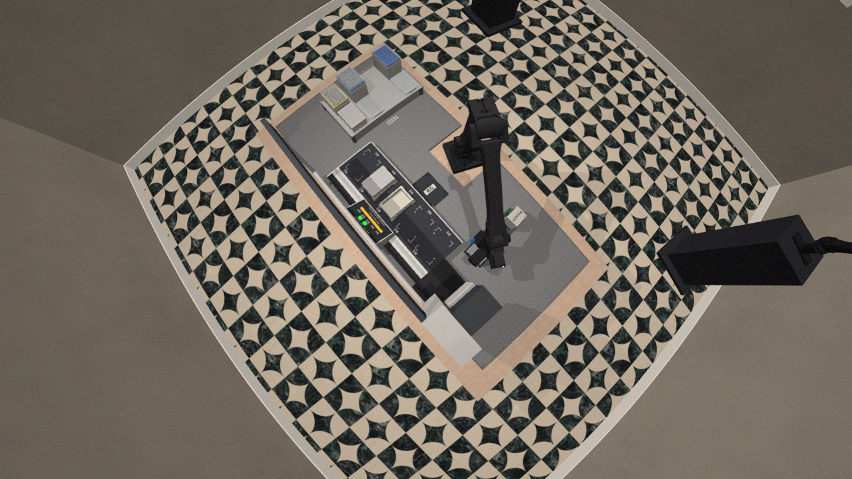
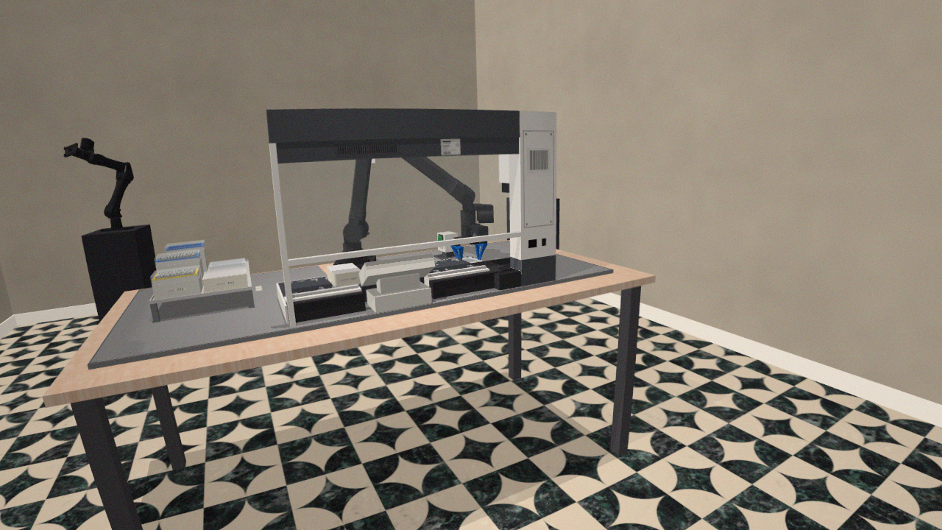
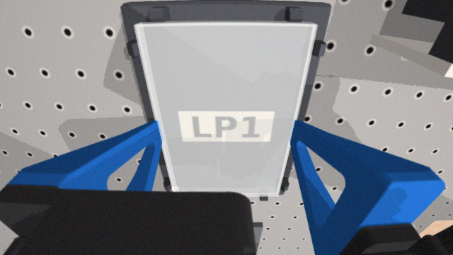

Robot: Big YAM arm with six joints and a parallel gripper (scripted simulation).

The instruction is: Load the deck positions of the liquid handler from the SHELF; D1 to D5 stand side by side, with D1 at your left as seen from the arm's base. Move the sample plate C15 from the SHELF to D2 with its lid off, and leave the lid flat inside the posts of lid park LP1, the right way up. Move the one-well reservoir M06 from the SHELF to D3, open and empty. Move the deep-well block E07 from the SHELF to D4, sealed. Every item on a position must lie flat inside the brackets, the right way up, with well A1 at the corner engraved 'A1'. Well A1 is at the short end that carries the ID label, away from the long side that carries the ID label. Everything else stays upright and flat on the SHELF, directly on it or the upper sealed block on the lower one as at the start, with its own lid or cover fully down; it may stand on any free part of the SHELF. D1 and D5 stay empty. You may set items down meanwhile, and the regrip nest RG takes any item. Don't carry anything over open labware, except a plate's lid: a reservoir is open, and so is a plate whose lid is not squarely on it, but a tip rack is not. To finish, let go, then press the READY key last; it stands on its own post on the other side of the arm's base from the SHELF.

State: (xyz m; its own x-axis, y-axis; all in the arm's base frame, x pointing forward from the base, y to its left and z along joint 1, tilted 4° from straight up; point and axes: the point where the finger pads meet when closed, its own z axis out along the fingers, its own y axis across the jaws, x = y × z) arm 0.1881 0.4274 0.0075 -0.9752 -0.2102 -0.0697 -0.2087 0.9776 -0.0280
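Right now my hand is 1 cm above the clear plate lid. From my hand the other things lie so: READY key (18 cm behind, 7 cm to the right, 6 cm above); regrip nest RG (5 cm ahead, 36 cm to the right, 2 cm below); dark lid park LP1 (2 cm below).
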